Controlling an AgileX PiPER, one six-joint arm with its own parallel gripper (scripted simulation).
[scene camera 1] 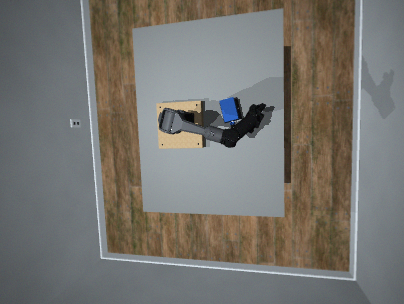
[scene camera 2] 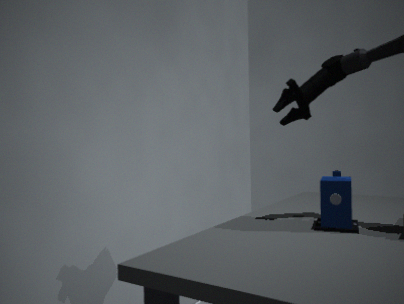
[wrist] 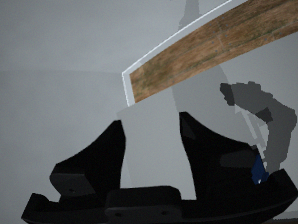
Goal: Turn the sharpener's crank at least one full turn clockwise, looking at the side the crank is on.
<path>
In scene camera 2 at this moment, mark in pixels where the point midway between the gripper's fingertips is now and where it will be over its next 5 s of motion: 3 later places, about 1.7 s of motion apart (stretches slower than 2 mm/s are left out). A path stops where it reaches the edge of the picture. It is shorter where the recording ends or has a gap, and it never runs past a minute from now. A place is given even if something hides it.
The gripper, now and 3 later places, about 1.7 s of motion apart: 278,117; 343,150; 337,172; 326,178
</path>
